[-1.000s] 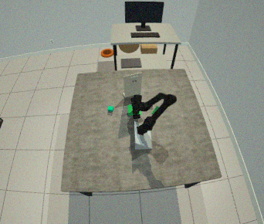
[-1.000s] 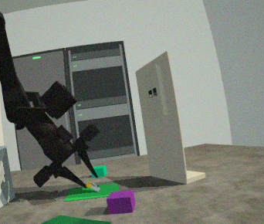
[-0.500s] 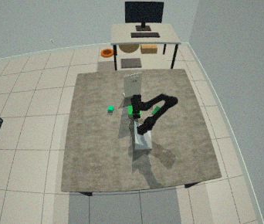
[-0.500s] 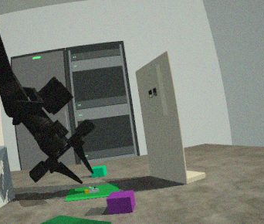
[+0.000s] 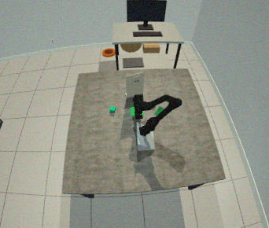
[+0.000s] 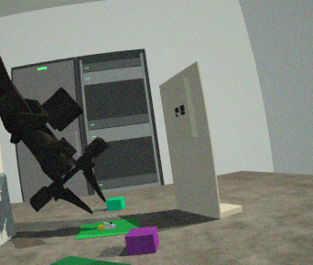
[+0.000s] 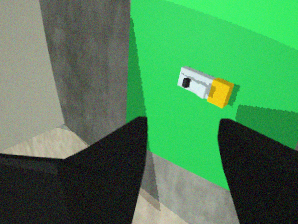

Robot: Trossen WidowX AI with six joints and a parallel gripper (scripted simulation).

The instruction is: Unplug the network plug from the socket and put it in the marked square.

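My gripper tip is now 10 mm short of the plug, 10 mm to the left of it and 40 mm above it. The rest, counted from my gripper tip: cream panel (200 mm ahead, 10 mm to the right, 80 mm above); then green square (10 mm ahead, 40 mm below); then purple cube (60 mm ahead, 160 mm to the right, 30 mm below).
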